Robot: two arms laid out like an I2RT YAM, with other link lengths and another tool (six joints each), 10 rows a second.
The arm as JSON. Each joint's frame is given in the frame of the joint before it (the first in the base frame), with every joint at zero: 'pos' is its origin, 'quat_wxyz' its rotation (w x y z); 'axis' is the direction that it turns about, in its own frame. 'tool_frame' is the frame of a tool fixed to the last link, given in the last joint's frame.
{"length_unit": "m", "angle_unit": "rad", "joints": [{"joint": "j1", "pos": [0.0, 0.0, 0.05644], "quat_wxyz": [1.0, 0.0, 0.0, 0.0], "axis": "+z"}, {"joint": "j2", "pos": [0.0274, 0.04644, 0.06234], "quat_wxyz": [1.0, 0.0, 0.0, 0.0], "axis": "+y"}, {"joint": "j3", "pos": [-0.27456, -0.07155, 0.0], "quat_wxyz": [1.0, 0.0, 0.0, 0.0], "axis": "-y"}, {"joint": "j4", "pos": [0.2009, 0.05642, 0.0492], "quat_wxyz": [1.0, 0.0, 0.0, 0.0], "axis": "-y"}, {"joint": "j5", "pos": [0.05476, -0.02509, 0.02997], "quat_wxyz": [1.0, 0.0, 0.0, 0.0], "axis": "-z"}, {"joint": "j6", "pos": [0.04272, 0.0, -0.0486], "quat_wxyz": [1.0, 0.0, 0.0, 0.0], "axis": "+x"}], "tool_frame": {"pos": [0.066, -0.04, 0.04], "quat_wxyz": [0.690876, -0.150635, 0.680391, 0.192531]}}
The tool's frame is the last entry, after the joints.
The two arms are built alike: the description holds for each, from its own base.
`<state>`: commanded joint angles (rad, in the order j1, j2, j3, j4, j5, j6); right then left.
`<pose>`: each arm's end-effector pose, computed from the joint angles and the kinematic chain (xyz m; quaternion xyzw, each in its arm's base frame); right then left.
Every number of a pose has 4 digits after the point. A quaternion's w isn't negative.
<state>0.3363 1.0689 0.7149 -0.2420 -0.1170 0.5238 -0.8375 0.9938 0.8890 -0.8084 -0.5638 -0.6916</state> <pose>0.2368 0.0453 0.2377 -0.0164 0.7907 0.4598 0.4040 0.1808 -0.1113 0.2815 -0.0943 0.8891 0.2099 0.3956</pose>
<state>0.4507 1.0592 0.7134 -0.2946 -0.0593 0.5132 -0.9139 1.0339 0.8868 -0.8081 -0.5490 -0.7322</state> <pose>0.2253 0.0627 0.2341 -0.0511 0.8068 0.4524 0.3767 0.1760 -0.1293 0.2741 -0.0657 0.8994 0.1980 0.3842</pose>
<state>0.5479 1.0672 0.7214 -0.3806 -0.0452 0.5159 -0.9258 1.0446 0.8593 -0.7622 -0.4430 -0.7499</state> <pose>0.2122 0.0787 0.2246 -0.0776 0.8274 0.4502 0.3265 0.1710 -0.1424 0.2648 -0.0453 0.9196 0.1564 0.3576</pose>
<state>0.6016 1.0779 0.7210 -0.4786 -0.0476 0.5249 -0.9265 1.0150 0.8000 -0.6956 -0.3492 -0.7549</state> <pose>0.1986 0.0839 0.2108 -0.0846 0.8516 0.4393 0.2730 0.1631 -0.1475 0.2561 -0.0317 0.9326 0.1118 0.3416</pose>
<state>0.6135 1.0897 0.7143 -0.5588 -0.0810 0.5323 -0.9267 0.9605 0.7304 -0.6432 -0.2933 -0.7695</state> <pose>0.1874 0.0835 0.1969 -0.0788 0.8697 0.4332 0.2232 0.1544 -0.1443 0.2483 -0.0304 0.9389 0.0776 0.3340</pose>
